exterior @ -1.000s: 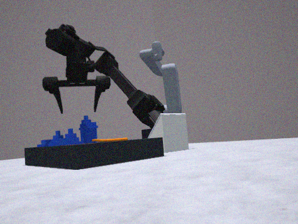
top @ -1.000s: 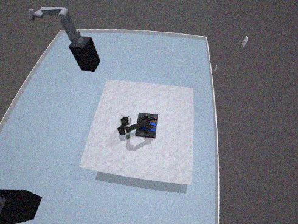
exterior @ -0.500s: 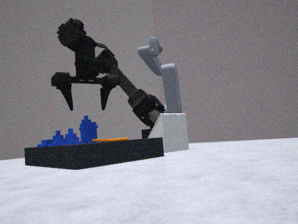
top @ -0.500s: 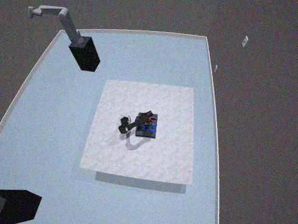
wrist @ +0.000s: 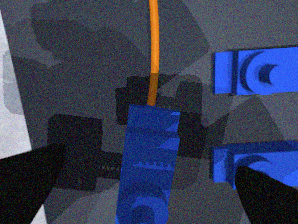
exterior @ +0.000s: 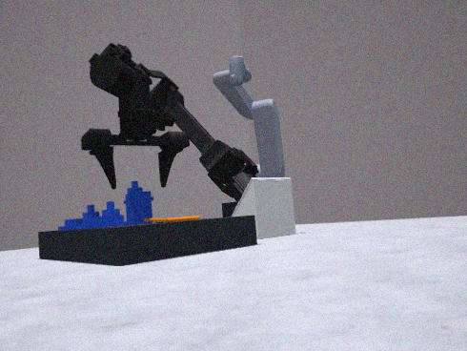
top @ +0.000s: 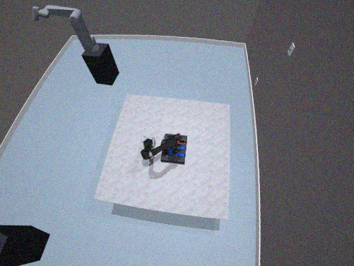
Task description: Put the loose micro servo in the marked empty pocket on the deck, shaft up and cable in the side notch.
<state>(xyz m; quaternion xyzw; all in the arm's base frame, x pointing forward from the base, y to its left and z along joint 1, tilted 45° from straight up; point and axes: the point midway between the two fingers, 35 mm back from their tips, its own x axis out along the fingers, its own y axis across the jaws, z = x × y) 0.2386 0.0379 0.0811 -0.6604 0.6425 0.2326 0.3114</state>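
Right now my gripper tip is 20 mm past the robot deck, 40 mm to the right of it and 90 mm above it.
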